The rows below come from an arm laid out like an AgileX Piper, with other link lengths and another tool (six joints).
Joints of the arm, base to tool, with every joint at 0 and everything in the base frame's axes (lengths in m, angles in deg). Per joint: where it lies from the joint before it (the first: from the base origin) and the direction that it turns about. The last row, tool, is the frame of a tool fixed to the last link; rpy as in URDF.
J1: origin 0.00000 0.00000 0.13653 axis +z
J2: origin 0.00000 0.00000 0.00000 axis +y
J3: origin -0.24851 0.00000 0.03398 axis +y
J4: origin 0.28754 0.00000 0.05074 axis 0.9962 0 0.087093
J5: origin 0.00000 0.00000 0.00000 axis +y
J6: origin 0.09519 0.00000 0.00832 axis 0.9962 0 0.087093
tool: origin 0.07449 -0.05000 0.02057 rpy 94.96 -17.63 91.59
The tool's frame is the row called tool.
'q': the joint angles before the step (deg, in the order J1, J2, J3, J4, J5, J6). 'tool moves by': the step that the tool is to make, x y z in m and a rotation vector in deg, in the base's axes. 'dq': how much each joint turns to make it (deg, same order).
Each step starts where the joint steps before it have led.
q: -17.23 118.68 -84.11 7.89 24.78 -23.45
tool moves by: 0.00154 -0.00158 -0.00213 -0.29 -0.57 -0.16
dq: -0.06 0.49 0.00 0.00 -1.13 -0.05
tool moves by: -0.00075 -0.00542 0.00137 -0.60 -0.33 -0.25
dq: -0.53 0.00 0.00 -0.38 -0.49 -0.18
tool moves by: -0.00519 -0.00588 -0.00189 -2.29 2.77 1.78
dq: -0.63 -0.06 0.00 -3.04 2.03 -0.87
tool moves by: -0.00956 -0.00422 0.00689 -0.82 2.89 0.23
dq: -0.52 -1.57 0.06 -2.62 3.96 0.86
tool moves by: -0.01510 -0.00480 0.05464 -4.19 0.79 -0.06
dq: 0.00 -7.08 0.00 -6.45 6.50 3.13
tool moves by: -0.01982 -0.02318 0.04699 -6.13 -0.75 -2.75
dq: -1.64 -5.15 -0.11 -8.07 2.87 4.02
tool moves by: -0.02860 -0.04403 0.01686 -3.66 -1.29 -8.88
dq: -4.02 -1.15 0.00 -8.54 0.21 9.04
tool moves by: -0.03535 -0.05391 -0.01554 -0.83 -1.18 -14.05
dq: -5.13 3.61 -1.13 -9.48 0.26 15.10
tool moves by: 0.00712 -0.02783 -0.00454 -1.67 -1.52 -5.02
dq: -1.34 6.42 -7.14 -4.31 0.81 6.15
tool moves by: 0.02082 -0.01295 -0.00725 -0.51 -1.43 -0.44
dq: 0.00 6.07 -7.21 -0.17 -0.09 0.76
